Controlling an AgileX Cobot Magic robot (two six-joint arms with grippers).
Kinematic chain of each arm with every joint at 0, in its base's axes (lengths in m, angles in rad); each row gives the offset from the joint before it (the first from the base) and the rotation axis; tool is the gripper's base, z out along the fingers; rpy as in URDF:
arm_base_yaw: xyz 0 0 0.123 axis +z
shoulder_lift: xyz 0 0 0 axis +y
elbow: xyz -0.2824 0 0.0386 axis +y
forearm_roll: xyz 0.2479 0 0.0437 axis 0.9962 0 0.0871
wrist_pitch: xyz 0 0 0 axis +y
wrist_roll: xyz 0.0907 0 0.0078 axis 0.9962 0 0.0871
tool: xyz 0 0 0 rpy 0 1.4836 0
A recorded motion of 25 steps. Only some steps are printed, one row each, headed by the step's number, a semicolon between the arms.
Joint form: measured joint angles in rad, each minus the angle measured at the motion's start. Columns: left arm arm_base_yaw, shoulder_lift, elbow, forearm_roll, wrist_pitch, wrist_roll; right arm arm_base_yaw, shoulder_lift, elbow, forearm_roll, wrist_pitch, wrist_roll.
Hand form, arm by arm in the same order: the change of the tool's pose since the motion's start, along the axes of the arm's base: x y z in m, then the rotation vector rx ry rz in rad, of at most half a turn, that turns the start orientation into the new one. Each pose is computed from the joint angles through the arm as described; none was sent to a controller.
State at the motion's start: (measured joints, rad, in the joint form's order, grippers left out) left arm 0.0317 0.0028 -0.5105 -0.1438 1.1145 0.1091; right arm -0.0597 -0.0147 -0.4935 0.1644 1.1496 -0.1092
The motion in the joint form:
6: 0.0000 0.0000 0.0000 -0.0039 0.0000 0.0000; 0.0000 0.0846 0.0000 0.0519 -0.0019 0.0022
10: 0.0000 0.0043 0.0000 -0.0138 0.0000 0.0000; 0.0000 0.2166 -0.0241 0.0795 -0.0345 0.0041
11: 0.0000 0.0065 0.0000 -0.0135 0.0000 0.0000; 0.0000 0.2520 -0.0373 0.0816 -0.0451 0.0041
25: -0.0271 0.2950 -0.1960 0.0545 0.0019 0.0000; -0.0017 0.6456 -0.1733 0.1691 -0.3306 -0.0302
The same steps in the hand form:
6: 0.0000 -0.0003 0.0000 -0.0032 -0.0001 -0.0022; 0.0123 0.0035 0.0012 0.0510 0.0802 0.0258
10: 0.0006 -0.0011 0.0002 -0.0116 0.0039 -0.0077; 0.0323 0.0042 0.0094 0.0859 0.1545 0.0296
11: 0.0009 -0.0011 0.0002 -0.0114 0.0061 -0.0075; 0.0377 0.0040 0.0132 0.0898 0.1661 0.0278
25: 0.0334 0.0048 0.0521 0.0449 0.1017 0.0010; 0.1215 0.0008 0.0493 0.1690 0.1344 -0.0021

